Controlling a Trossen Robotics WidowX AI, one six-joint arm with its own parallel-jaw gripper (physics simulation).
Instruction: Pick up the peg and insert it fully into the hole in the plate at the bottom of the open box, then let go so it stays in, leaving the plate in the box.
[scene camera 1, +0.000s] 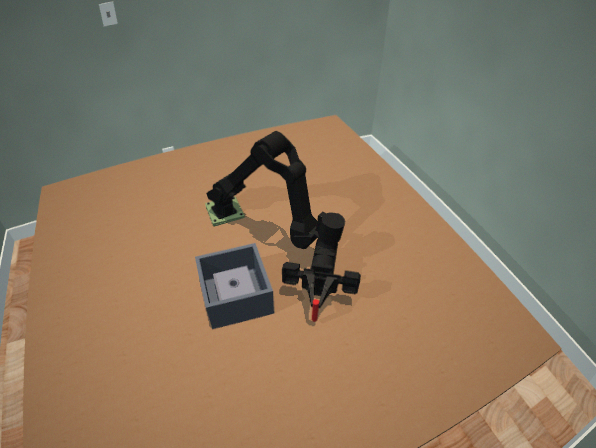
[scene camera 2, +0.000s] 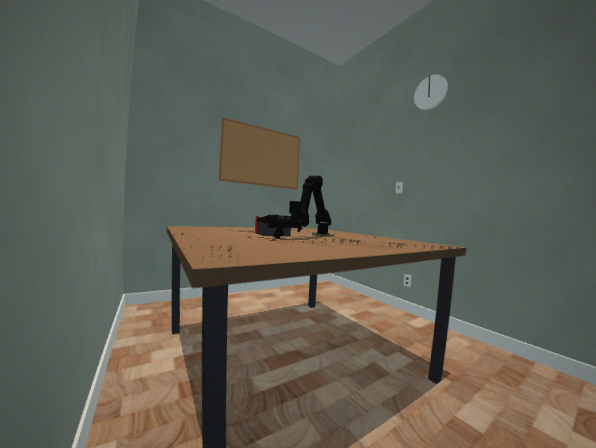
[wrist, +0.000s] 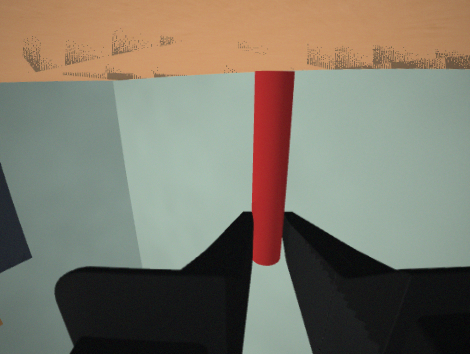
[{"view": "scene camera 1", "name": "gripper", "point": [315, 306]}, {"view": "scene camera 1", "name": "blue-grey box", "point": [260, 303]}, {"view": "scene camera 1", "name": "pale plate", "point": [235, 282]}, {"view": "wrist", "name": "gripper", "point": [266, 220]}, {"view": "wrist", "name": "red peg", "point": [273, 95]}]
